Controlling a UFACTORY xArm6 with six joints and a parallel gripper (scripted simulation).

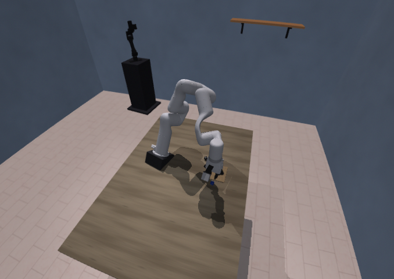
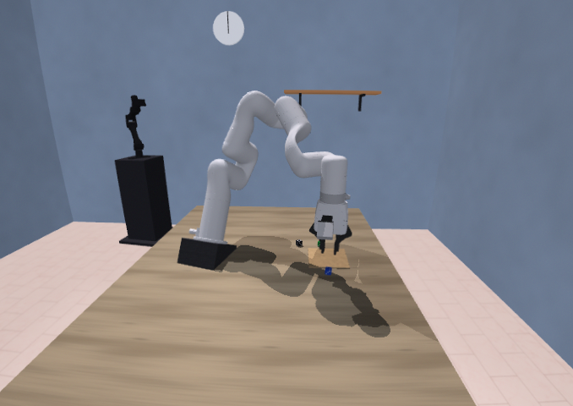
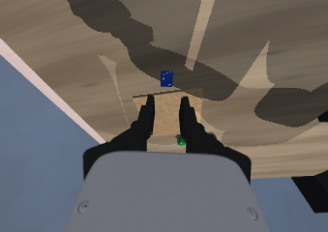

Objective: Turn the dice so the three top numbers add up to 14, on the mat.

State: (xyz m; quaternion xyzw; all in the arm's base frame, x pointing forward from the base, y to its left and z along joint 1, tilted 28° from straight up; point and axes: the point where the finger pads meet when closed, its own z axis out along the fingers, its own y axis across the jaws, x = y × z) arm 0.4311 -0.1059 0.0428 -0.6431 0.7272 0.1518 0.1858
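Right now the blue die is 9 cm below my hand. Round my hand: black die: 12 cm behind, 19 cm to the left, 9 cm below; tan mat: 10 cm to the left, 10 cm below; green die: 3 cm behind, 20 cm to the left, 9 cm below.
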